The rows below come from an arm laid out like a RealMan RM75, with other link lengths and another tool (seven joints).
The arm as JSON. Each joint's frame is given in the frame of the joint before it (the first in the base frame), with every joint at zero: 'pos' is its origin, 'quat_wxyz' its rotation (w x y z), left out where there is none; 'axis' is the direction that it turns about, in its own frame. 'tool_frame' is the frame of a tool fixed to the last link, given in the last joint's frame.
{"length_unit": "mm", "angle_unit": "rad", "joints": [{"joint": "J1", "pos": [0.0, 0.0, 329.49], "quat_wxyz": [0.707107, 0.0, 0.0, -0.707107], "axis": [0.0, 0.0, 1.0]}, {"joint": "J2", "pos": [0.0, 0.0, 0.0], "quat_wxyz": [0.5, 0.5, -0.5, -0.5], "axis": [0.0, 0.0, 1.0]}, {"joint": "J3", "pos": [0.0, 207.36, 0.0], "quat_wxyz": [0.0, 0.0, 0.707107, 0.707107], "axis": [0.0, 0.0, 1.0]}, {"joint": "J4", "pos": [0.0, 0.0, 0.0], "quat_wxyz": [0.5, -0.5, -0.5, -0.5], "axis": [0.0, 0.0, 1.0]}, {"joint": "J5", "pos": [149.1, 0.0, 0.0], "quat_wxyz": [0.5, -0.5, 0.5, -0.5], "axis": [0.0, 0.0, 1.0]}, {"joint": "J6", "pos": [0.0, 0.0, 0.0], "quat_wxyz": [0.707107, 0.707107, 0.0, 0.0], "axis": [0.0, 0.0, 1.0]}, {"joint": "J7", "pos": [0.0, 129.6, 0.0], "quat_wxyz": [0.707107, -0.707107, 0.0, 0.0], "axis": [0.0, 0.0, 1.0]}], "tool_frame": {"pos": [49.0, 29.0, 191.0], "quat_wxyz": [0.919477, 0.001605, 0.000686, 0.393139]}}
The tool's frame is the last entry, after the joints.
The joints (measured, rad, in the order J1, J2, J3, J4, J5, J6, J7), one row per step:
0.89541, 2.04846, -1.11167, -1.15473, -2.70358, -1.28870, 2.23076
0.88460, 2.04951, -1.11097, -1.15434, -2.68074, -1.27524, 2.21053
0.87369, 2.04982, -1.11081, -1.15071, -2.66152, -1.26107, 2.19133
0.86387, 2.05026, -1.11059, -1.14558, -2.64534, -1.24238, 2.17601
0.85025, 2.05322, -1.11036, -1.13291, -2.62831, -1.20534, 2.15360
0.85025, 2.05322, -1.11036, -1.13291, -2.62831, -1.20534, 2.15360
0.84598, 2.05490, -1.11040, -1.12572, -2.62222, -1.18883, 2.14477
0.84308, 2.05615, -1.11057, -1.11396, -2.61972, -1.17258, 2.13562
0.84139, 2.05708, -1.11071, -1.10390, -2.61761, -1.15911, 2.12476
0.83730, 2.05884, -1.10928, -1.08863, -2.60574, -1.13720, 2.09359
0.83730, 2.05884, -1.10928, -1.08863, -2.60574, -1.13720, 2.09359
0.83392, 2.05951, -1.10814, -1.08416, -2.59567, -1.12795, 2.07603
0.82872, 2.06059, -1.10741, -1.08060, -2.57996, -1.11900, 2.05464
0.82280, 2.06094, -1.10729, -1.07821, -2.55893, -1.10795, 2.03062
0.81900, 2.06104, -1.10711, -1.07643, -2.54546, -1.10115, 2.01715
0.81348, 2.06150, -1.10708, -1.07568, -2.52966, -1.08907, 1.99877
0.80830, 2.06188, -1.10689, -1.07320, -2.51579, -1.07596, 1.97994
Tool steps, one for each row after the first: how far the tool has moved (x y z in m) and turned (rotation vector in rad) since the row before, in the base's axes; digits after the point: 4 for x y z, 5 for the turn. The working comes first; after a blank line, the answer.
Tool pose at each row, in the base's axes (x y z in m, rotation vector in rad; the steps are taken from these numbers as rounded here):
0.1318, 0.4967, 0.0217, -1.57400, -2.48141, -1.02759
0.1285, 0.4963, 0.0203, -1.55569, -2.48167, -1.00902
0.1271, 0.4960, 0.0192, -1.54193, -2.48129, -0.99593
0.1261, 0.4970, 0.0191, -1.52945, -2.47483, -0.98914
0.1258, 0.5000, 0.0197, -1.51044, -2.46161, -0.99005
0.1258, 0.5000, 0.0197, -1.51044, -2.46161, -0.99005
0.1258, 0.5014, 0.0196, -1.50308, -2.45612, -0.99107
0.1274, 0.5024, 0.0191, -1.49952, -2.45373, -0.99471
0.1285, 0.5033, 0.0185, -1.49250, -2.45535, -0.99829
0.1279, 0.5041, 0.0170, -1.46819, -2.46479, -0.99737
0.1279, 0.5041, 0.0170, -1.46819, -2.46479, -0.99737
0.1266, 0.5043, 0.0164, -1.45337, -2.46880, -0.99359
0.1242, 0.5038, 0.0154, -1.43599, -2.47330, -0.98424
0.1204, 0.5037, 0.0149, -1.41329, -2.47573, -0.97341
0.1182, 0.5036, 0.0147, -1.40149, -2.47517, -0.96635
0.1152, 0.5044, 0.0155, -1.38186, -2.47316, -0.96300
0.1130, 0.5053, 0.0164, -1.36304, -2.47160, -0.96253

-0.0033, -0.0004, -0.0014, -0.00187, 0.01409, 0.01462
-0.0014, -0.0003, -0.0011, -0.00085, 0.01040, 0.01087
-0.0010, 0.0010, -0.0001, 0.00471, 0.01045, 0.00886
-0.0003, 0.0030, 0.0006, 0.01332, 0.01158, 0.01192
0.0000, 0.0000, 0.0000, 0.00000, 0.00000, 0.00000
0.0000, 0.0014, -0.0001, 0.00563, 0.00432, 0.00451
0.0016, 0.0010, -0.0005, 0.00374, 0.00009, 0.00178
0.0011, 0.0009, -0.0006, 0.00224, -0.00196, 0.00443
-0.0006, 0.0008, -0.0015, 0.00041, -0.00174, 0.01739
0.0000, 0.0000, 0.0000, 0.00000, 0.00000, 0.00000
-0.0013, 0.0002, -0.0006, 0.00001, 0.00187, 0.01094
-0.0024, -0.0005, -0.0010, -0.00182, 0.00506, 0.01351
-0.0038, -0.0001, -0.0005, 0.00008, 0.00804, 0.01729
-0.0022, -0.0001, -0.0002, 0.00049, 0.00619, 0.00911
-0.0030, 0.0008, 0.0008, 0.00477, 0.00625, 0.01392
-0.0022, 0.0009, 0.0009, 0.00544, 0.00411, 0.01300

